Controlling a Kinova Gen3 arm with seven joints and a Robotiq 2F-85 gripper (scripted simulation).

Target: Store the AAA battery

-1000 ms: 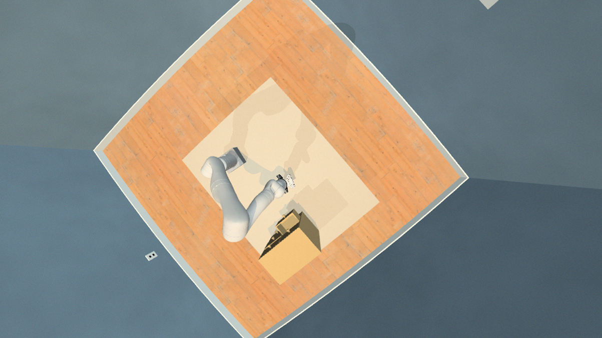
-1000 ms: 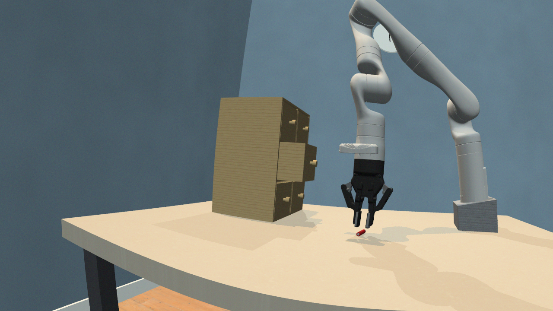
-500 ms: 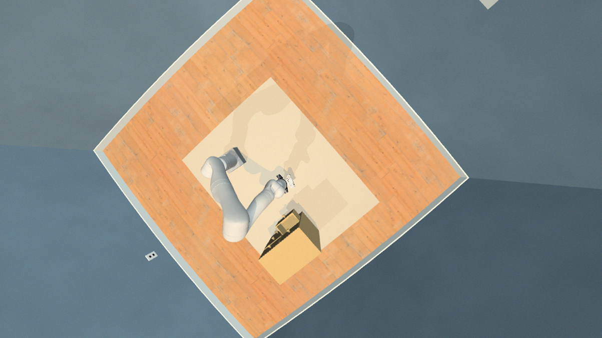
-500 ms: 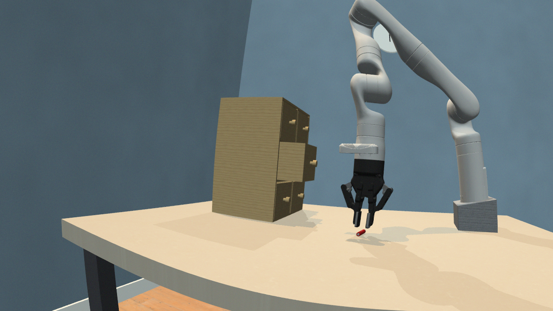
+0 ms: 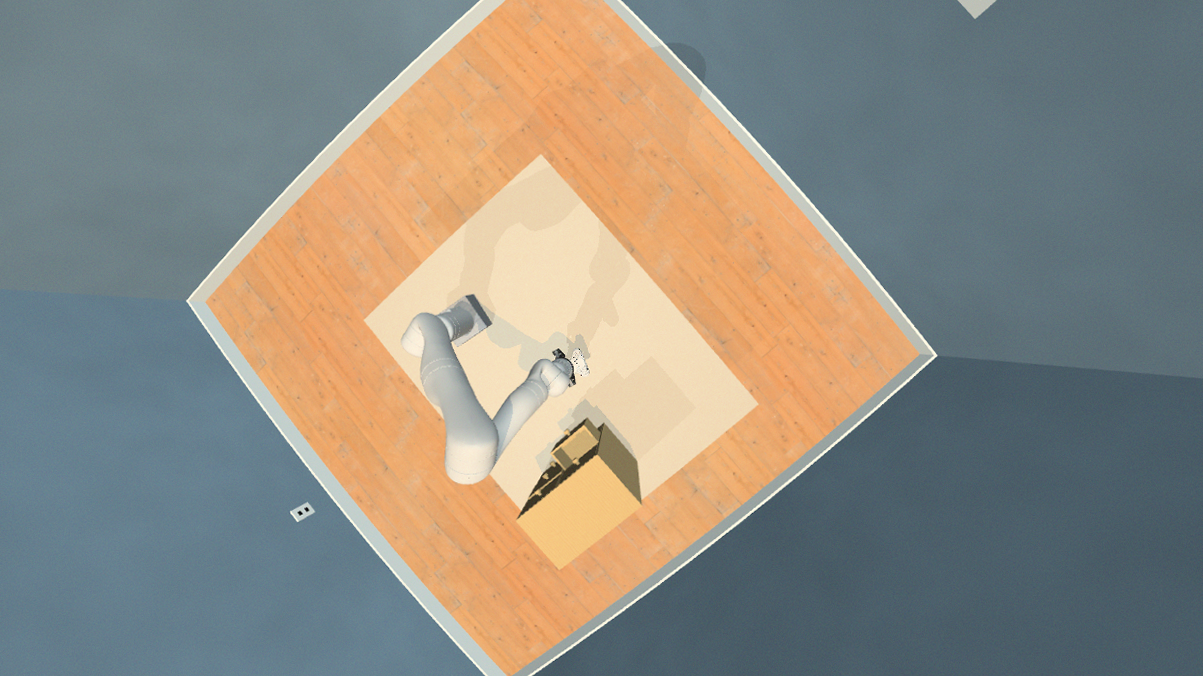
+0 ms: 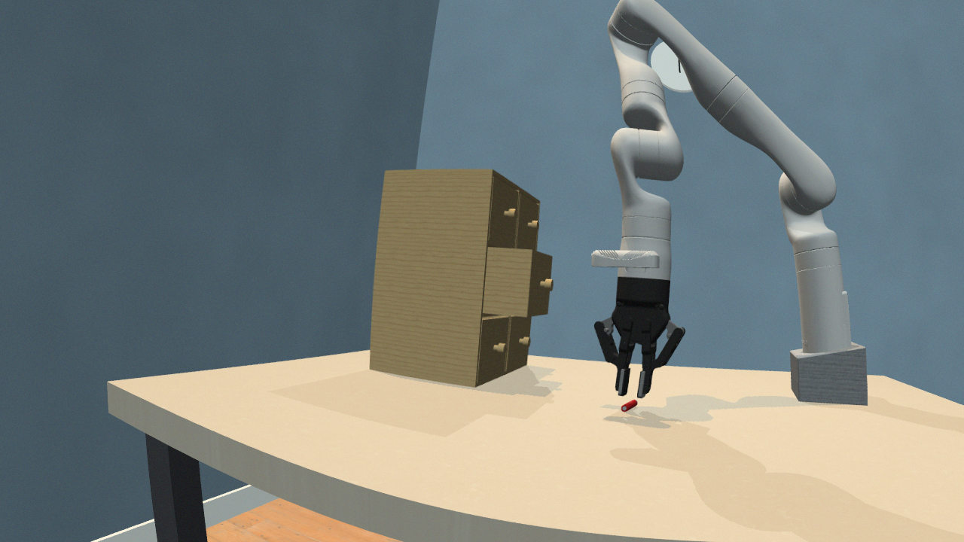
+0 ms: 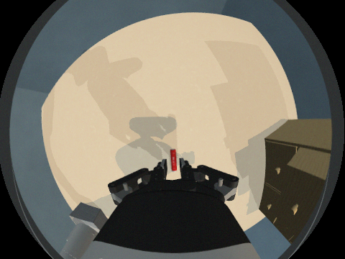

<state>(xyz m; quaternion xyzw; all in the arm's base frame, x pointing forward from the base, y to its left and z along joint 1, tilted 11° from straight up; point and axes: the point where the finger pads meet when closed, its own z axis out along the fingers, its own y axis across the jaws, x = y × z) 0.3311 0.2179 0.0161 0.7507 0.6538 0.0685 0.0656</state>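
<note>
My gripper is now 30 mm above the red AAA battery.
</note>
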